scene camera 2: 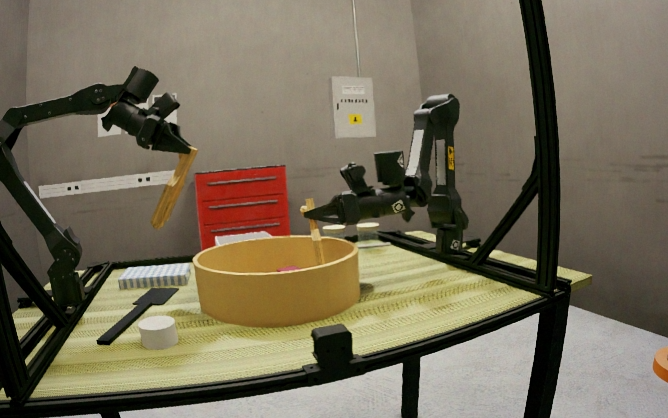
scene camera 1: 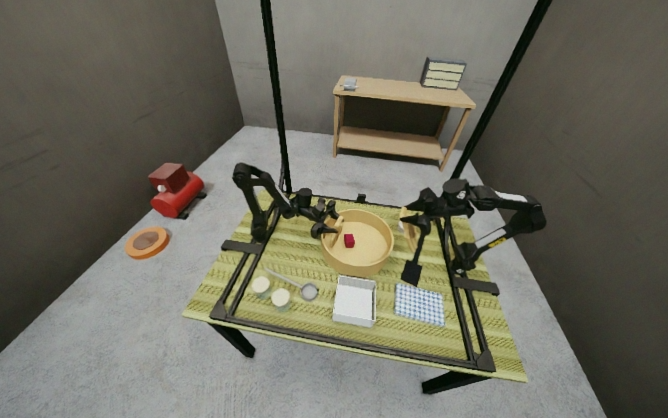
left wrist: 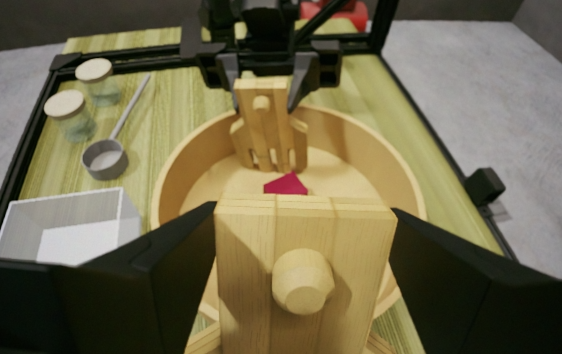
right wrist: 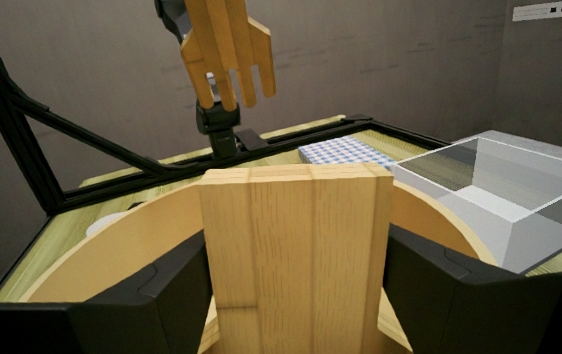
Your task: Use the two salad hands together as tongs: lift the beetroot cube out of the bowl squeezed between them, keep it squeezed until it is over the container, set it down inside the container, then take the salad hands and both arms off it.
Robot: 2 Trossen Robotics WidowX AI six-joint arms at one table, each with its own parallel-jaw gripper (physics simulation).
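Places are measured from the left arm's base along level axes (x left, y back, z up), in metres.
Pixels of known places: left gripper, fingertip midpoint: (scene camera 2: pixel 193 152) (scene camera 1: pixel 401 213) (left wrist: pixel 302 216); right gripper, fingertip midpoint: (scene camera 2: pixel 304 215) (scene camera 1: pixel 341 226) (left wrist: pixel 262 112) (right wrist: pixel 293 231); left arm's base, origin of the base link: (scene camera 2: pixel 69 302) (scene camera 1: pixel 456 268) (right wrist: pixel 226 154); right arm's base, origin of the base link: (scene camera 2: pixel 449 251) (scene camera 1: pixel 260 237).
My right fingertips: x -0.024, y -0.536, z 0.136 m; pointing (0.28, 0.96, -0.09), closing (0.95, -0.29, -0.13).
Note:
For each thing: its top centre in the pictures, then the offset to it from my right fingertips.
- beetroot cube, middle of its top: (left wrist: pixel 285 187) (scene camera 2: pixel 291 269) (scene camera 1: pixel 349 238) dx -0.026, dy +0.042, dz -0.102 m
- round tan bowl, middle of its top: (right wrist: pixel 237 257) (left wrist: pixel 291 191) (scene camera 2: pixel 273 251) (scene camera 1: pixel 357 234) dx -0.023, dy +0.074, dz -0.062 m
- wooden salad hand, middle of its top: (right wrist: pixel 257 169) (left wrist: pixel 270 79) (scene camera 2: pixel 310 197) (scene camera 1: pixel 339 218) dx -0.011, dy -0.012, dz +0.035 m
- white container, middle of its top: (right wrist: pixel 491 167) (left wrist: pixel 54 247) (scene camera 2: pixel 243 238) (scene camera 1: pixel 355 296) dx +0.256, dy +0.094, dz -0.079 m
- black spatula, middle of its top: (scene camera 2: pixel 138 308) (scene camera 1: pixel 417 254) dx -0.025, dy +0.368, dz -0.147 m
- checked cloth, middle of its top: (right wrist: pixel 342 154) (scene camera 2: pixel 154 270) (scene camera 1: pixel 419 302) dx +0.216, dy +0.346, dz -0.130 m
- ladle, middle of its top: (left wrist: pixel 123 114) (scene camera 1: pixel 289 280) dx +0.218, dy -0.172, dz -0.125 m
- white round piece, middle of its top: (scene camera 2: pixel 156 322) (right wrist: pixel 109 223) dx -0.183, dy +0.316, dz -0.121 m
The beetroot cube (scene camera 1: pixel 349 241) (scene camera 2: pixel 288 269) (left wrist: pixel 286 184) lies on the floor of the round tan bowl (scene camera 2: pixel 275 300) (left wrist: pixel 350 130). My right gripper (scene camera 1: pixel 340 218) (scene camera 2: pixel 304 212) (right wrist: pixel 293 231) is shut on a wooden salad hand (scene camera 1: pixel 336 232) (scene camera 2: pixel 316 245) (left wrist: pixel 265 125); its tines reach down inside the bowl, apart from the cube. My left gripper (scene camera 1: pixel 406 213) (scene camera 2: pixel 192 149) (left wrist: pixel 302 216) is shut on the other salad hand (scene camera 2: pixel 172 195) (right wrist: pixel 225 50), tilted and held high outside the bowl, right of it in scene camera 1. The white container (scene camera 1: pixel 352 318) (left wrist: pixel 130 220) stands in front of the bowl in scene camera 1.
In scene camera 1, a black spatula (scene camera 1: pixel 411 272) (scene camera 2: pixel 150 305) and checked cloth (scene camera 1: pixel 419 304) (scene camera 2: pixel 155 276) lie right of the container. A ladle (scene camera 1: pixel 309 291) and two jars (scene camera 1: pixel 260 286) (scene camera 1: pixel 280 298) are left of it. A white round piece (scene camera 2: pixel 158 332) stands near the bowl.

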